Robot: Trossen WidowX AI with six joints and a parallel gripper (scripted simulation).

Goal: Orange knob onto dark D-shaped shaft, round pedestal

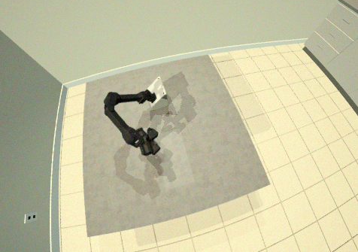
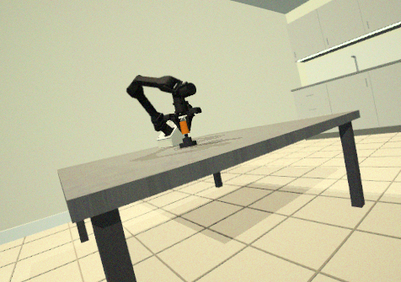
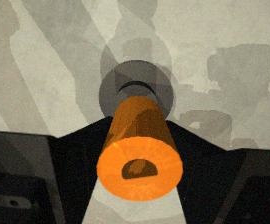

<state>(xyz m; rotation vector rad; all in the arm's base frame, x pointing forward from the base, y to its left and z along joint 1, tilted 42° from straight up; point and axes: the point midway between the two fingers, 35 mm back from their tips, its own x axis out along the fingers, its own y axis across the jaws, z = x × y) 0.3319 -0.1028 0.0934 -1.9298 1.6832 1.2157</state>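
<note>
The orange knob lies 20 mm above my gripper tip. The rest, counted from my gripper tip: round pedestal 40 mm below.
</note>
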